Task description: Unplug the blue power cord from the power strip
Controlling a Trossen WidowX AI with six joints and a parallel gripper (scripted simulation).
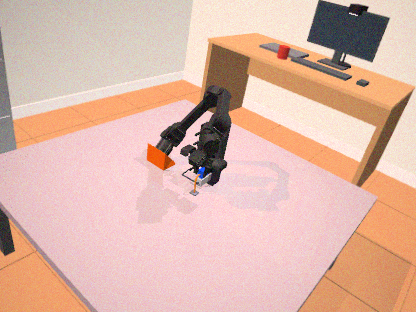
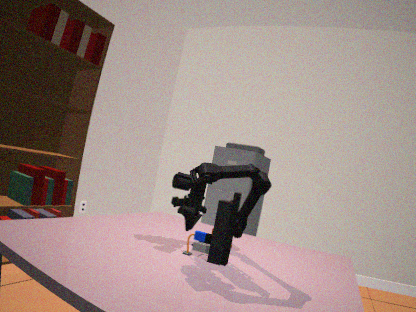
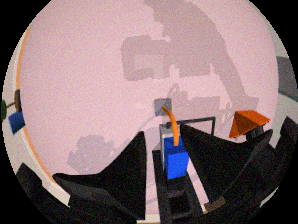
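My gripper tip is now 7 cm to the right of the blue plug, 2 cm past it and 1 cm above it.
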